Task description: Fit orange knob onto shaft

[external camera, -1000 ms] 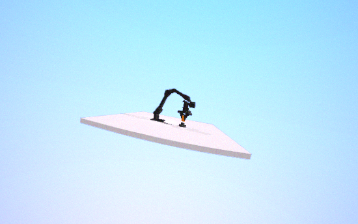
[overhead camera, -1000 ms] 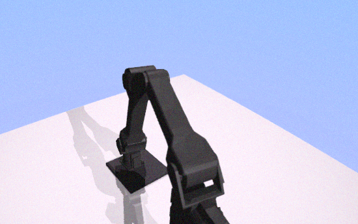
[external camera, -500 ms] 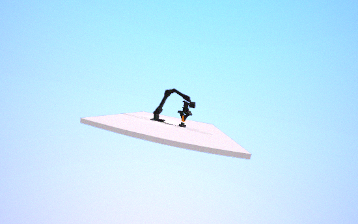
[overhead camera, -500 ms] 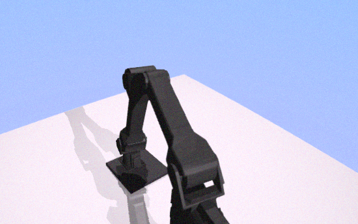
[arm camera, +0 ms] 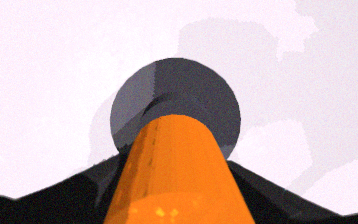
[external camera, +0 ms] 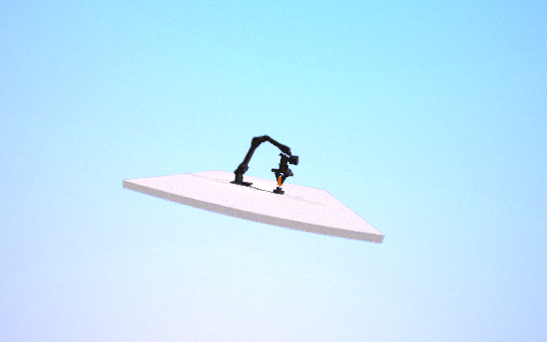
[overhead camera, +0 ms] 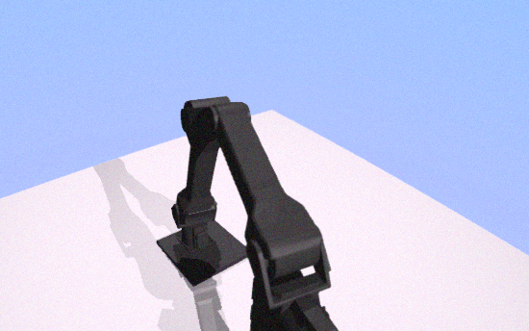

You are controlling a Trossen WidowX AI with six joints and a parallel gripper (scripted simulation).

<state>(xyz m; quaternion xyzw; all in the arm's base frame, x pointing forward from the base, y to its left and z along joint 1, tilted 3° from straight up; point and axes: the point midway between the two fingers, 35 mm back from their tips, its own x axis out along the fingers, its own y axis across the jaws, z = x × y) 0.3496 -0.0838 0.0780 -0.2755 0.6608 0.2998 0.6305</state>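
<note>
The orange knob is 3 cm above my gripper tip. Round my gripper tip: dark pedestal 4 cm below.
</note>
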